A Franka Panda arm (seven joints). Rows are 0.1 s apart.
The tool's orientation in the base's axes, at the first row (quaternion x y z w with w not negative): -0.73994 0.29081 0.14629 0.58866
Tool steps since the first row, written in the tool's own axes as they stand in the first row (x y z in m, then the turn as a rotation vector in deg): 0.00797 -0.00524 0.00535 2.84 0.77 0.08; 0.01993 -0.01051 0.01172 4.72 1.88 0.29; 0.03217 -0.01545 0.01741 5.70 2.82 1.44; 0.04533 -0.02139 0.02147 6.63 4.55 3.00; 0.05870 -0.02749 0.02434 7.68 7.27 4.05; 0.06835 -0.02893 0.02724 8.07 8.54 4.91; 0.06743 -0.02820 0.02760 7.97 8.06 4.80
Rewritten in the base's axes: 0.01011 0.00378 -0.00175 1.78 -0.76 -2.21; 0.02351 0.00751 -0.00597 2.62 -1.20 -4.19; 0.03685 0.01047 -0.01043 2.97 -0.48 -5.78; 0.05131 0.01178 -0.01419 2.86 0.53 -8.07; 0.06589 0.01191 -0.01763 2.18 0.89 -11.08; 0.07473 0.01239 -0.02265 1.83 1.43 -12.52; 0.07361 0.01287 -0.02281 2.03 1.42 -12.06
